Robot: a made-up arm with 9 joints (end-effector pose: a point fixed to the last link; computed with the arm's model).
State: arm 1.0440 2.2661 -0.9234 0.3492 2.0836 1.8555 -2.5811 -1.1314 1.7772
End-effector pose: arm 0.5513 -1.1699 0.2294 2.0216 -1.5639 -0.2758
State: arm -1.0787 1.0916 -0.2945 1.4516 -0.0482 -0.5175 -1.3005 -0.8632 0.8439
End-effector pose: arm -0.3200 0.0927 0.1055 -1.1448 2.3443 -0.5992
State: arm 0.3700 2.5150 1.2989 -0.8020 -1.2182 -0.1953 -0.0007 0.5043 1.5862
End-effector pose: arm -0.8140 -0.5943 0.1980 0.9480 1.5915 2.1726
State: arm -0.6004 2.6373 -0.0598 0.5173 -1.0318 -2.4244 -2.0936 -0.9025 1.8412
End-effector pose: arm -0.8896 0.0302 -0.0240 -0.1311 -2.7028 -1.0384
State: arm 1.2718 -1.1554 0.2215 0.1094 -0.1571 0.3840 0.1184 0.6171 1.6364
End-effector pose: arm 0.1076 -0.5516 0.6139 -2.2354 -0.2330 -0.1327
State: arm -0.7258 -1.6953 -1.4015 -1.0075 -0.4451 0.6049 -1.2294 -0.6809 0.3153
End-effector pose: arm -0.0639 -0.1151 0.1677 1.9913 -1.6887 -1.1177
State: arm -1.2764 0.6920 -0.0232 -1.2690 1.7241 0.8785 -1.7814 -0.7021 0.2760
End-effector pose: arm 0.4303 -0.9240 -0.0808 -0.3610 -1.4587 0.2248
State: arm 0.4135 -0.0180 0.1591 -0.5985 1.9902 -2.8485 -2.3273 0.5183 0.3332
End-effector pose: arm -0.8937 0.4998 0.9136 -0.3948 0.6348 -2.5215
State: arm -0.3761 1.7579 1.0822 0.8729 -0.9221 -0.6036 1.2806 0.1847 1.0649
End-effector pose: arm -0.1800 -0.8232 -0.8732 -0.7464 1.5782 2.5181
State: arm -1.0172 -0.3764 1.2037 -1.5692 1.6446 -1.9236 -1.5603 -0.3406 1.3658
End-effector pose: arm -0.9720 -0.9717 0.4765 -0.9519 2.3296 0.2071
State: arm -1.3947 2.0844 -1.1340 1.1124 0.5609 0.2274 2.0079 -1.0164 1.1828
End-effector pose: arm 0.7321 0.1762 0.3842 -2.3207 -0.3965 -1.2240
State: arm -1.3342 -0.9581 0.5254 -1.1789 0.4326 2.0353 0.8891 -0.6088 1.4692
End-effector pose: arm -0.8149 -0.4305 -0.4766 -1.6369 2.1902 -0.3570
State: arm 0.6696 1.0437 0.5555 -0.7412 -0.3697 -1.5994 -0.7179 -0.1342 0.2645
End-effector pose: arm -0.7044 -0.3758 0.0726 0.4285 1.1661 0.0512
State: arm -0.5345 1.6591 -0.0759 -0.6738 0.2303 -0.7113 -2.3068 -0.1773 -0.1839
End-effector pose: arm -0.4371 -0.8500 0.1806 -0.2418 0.8076 -0.6580
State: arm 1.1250 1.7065 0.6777 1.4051 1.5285 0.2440 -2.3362 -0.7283 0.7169
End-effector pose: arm 0.3010 -0.0482 -0.4041 0.8893 -0.0989 0.1802
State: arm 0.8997 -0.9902 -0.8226 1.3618 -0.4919 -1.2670 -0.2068 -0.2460 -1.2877
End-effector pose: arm 0.4456 0.2102 0.2788 2.0317 -1.7567 0.2609
